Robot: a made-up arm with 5 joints.
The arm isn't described. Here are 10 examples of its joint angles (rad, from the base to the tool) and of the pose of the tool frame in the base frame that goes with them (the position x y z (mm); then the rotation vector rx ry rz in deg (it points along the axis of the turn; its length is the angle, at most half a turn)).
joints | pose
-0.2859 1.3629 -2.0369 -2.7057 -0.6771 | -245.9 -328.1 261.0 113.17 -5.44 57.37
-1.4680 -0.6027 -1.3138 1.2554 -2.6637 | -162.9 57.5 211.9 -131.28 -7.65 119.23
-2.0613 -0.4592 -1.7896 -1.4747 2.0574 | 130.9 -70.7 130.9 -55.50 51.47 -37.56
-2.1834 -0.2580 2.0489 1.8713 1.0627 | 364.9 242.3 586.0 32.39 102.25 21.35
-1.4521 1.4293 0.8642 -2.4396 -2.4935 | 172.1 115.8 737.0 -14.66 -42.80 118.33
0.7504 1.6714 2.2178 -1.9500 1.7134 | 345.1 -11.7 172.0 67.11 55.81 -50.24
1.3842 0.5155 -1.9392 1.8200 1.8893 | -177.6 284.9 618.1 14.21 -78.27 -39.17
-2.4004 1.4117 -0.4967 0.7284 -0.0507 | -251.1 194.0 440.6 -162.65 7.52 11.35
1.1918 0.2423 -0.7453 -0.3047 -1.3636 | -133.8 119.0 414.6 14.55 53.07 -105.38
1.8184 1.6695 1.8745 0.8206 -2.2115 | 218.4 144.9 354.7 -8.99 24.00 27.68
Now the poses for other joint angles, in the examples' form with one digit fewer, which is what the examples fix.
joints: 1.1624 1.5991 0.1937 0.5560 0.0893
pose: -91 -247 368 19.2 12.0 64.5
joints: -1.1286 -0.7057 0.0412 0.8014 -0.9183
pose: -160 -17 478 26.8 -12.6 -46.8
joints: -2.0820 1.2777 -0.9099 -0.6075 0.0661
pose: -188 -39 682 145.0 30.1 -2.3
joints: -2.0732 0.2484 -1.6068 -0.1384 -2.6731
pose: -107 -106 341 -81.2 129.0 54.9
